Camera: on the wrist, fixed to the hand. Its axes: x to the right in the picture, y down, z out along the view.
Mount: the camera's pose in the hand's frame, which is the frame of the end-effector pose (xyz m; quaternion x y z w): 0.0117 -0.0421 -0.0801 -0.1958 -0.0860 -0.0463 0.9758
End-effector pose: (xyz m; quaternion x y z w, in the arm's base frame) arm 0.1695 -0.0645 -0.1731 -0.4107 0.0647 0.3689 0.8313
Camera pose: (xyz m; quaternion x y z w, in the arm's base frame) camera 0.2216 -0.1329 -0.2036 -0.5348 -0.0996 0.3695 0.7534
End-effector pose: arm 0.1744 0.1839 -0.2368 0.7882 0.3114 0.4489 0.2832
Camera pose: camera 0.0983 0.2332 -0.2262 0.7379 0.2281 0.4181 0.4782
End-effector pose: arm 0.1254 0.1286 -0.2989 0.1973 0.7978 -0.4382 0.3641
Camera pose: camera 0.0583 0.1734 -0.2562 0.0466 0.8421 -0.3052 0.4422
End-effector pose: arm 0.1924 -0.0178 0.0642 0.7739 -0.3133 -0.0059 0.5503
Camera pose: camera 0.2503 0.0527 0.0637 0.6614 -0.3161 -0.1591 0.6613
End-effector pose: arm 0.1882 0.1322 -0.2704 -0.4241 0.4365 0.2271 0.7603
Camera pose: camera 0.1866 0.0418 -0.2824 -0.5634 0.2964 0.3083 0.7069
